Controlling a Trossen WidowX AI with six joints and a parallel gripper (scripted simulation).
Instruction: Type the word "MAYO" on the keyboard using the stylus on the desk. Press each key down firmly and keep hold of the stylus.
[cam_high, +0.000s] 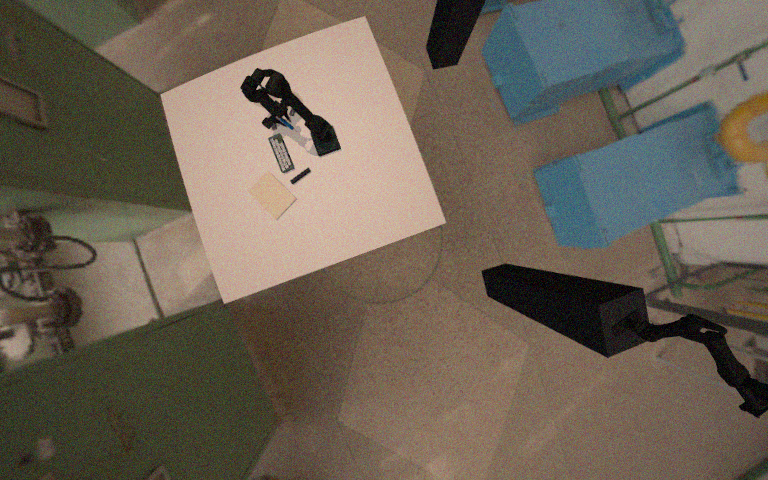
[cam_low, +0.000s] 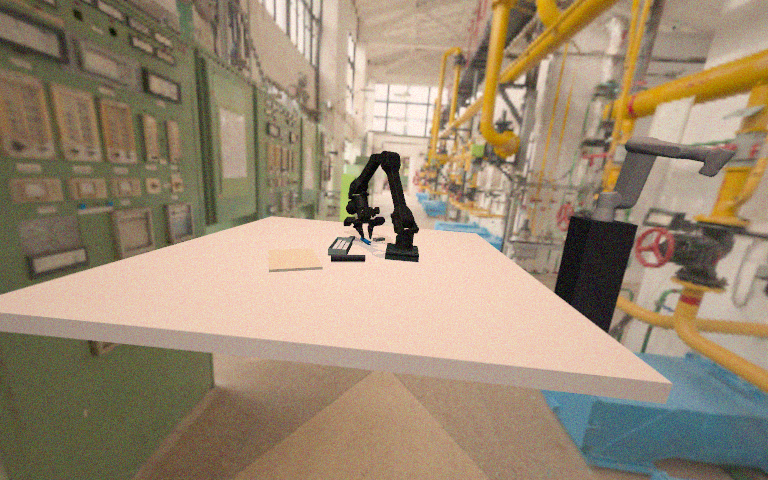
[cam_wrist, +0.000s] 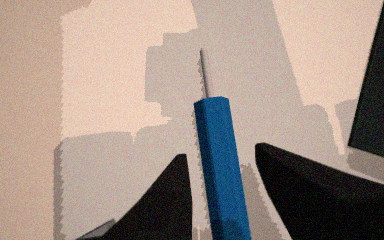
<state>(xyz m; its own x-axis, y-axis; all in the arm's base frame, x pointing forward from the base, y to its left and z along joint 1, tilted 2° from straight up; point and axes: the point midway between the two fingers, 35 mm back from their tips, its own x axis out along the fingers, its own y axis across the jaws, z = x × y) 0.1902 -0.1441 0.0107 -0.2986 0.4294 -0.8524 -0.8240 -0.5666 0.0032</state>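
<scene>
My gripper tip is 10 mm to the right of the blue stylus, 10 mm past it and 10 mm above it. Round my gripper tip: small black bar (290 mm to the left, 10 mm below); small grey block (80 mm ahead, 40 mm to the right, 10 mm below); tan pad (350 mm to the left, 180 mm ahead, 20 mm below).
</scene>
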